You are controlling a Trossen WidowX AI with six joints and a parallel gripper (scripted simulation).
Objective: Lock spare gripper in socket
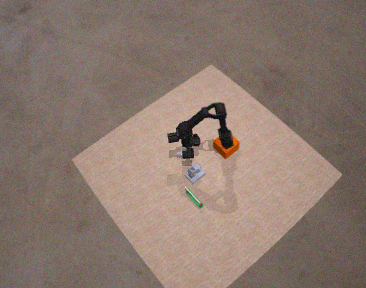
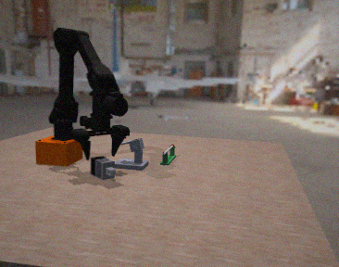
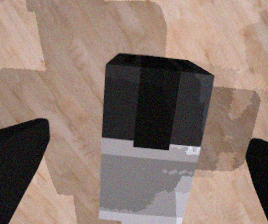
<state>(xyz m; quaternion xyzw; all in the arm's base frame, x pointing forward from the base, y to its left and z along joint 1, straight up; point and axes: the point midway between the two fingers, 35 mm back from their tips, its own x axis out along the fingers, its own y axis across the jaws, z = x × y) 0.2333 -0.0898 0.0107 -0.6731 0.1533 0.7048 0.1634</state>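
The spare gripper is 20 mm ahead of my gripper tip, 10 mm to the right of it and 30 mm below it. From my gripper tip the other things lie so: green cradle: 120 mm ahead, 290 mm to the left, 40 mm below; mount: 40 mm ahead, 140 mm to the left, 10 mm below.
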